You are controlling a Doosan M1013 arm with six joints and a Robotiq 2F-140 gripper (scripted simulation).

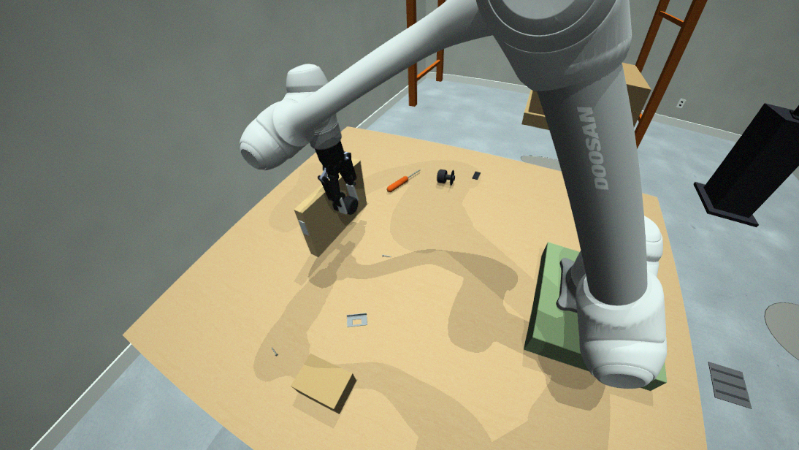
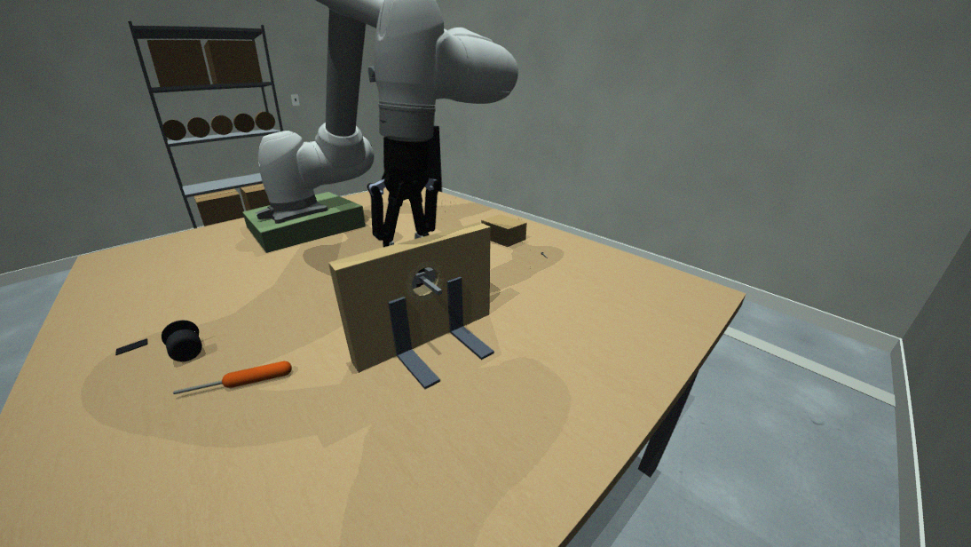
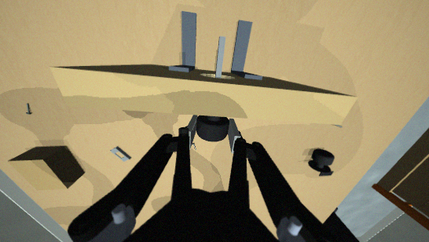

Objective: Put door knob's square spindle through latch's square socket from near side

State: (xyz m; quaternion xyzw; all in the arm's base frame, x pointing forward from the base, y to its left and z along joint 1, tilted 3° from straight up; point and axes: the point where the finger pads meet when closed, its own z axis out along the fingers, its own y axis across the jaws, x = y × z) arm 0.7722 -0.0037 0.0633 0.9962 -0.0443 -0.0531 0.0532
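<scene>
Right now my hand is 60 mm short of the latch, 30 mm above it and 10 mm to the left of it. From my hand the other things lie so: upright wooden panel (60 mm ahead, 40 mm below, 10 mm to the right); orange-handled screwdriver (350 mm to the right, 150 mm below, 50 mm behind); wooden block (490 mm to the left, 200 mm behind, 130 mm below).
</scene>
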